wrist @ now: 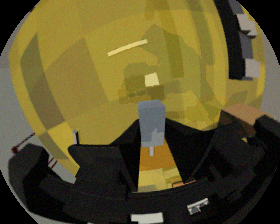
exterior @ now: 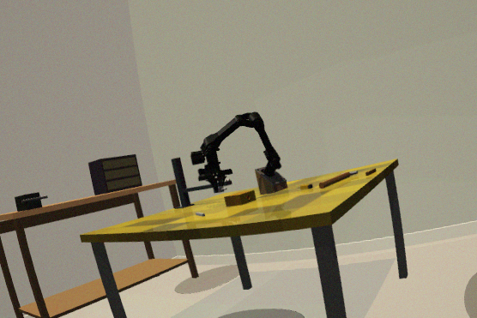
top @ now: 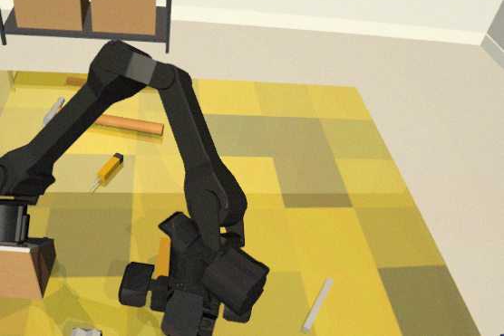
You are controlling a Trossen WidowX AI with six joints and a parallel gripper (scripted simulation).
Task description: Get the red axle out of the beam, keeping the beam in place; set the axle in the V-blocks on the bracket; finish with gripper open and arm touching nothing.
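The orange beam lies 120 mm to the left of my gripper tip, 50 mm below it and 10 mm ahead of it. Round my gripper tip: brown stick (720 mm to the left, 240 mm behind, 70 mm below); then yellow screwdriver (390 mm to the left, 160 mm behind, 70 mm below).
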